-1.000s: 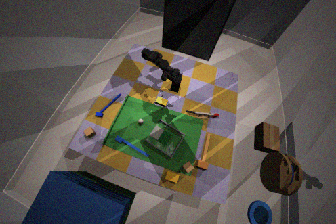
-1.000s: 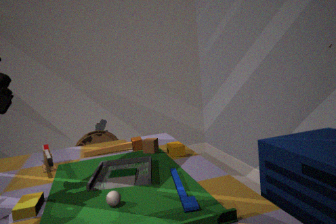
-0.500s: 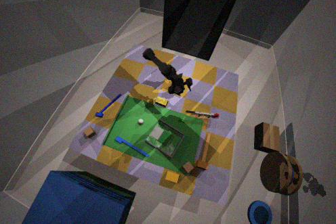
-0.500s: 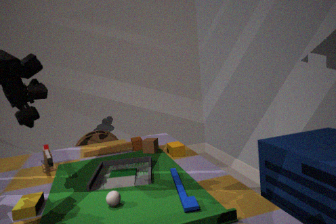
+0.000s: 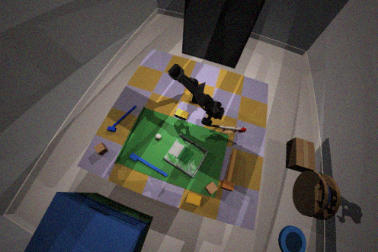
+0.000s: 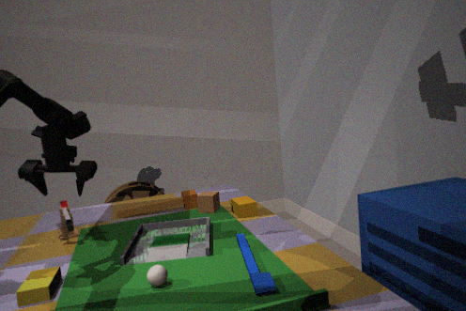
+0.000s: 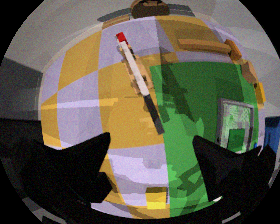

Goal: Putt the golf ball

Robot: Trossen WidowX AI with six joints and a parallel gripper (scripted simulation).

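My gripper tip is now 1 cm past the yellow block, 25 cm to the left of it and 14 cm above it. Also, from my gripper tip: red putter: 3 cm behind, 14 cm to the left, 10 cm below; then white golf ball: 24 cm ahead, 33 cm to the right, 13 cm below.
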